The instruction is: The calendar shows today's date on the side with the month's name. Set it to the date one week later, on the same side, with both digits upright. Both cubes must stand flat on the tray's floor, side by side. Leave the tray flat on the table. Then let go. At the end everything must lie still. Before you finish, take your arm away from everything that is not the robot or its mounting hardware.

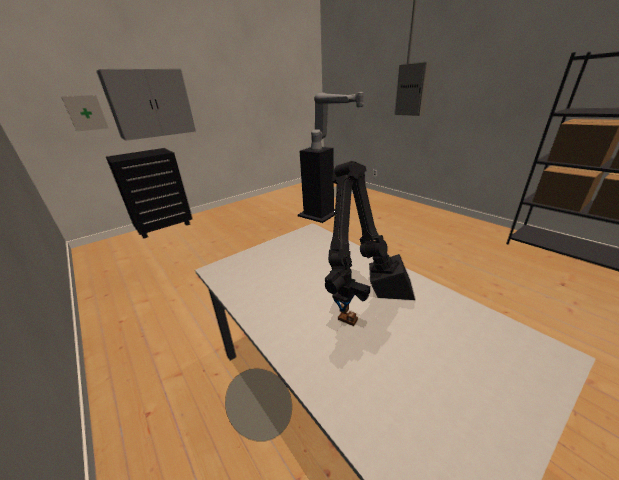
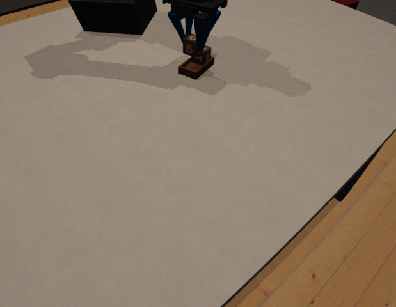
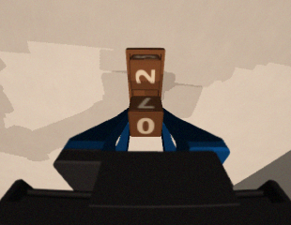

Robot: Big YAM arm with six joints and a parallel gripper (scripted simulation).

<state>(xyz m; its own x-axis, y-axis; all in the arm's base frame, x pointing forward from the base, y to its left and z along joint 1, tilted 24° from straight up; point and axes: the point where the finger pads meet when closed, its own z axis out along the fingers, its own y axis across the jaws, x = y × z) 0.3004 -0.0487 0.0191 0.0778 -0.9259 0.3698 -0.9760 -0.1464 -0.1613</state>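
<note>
The small brown tray is 2 cm to the left of my hand and 6 cm below it.
</note>
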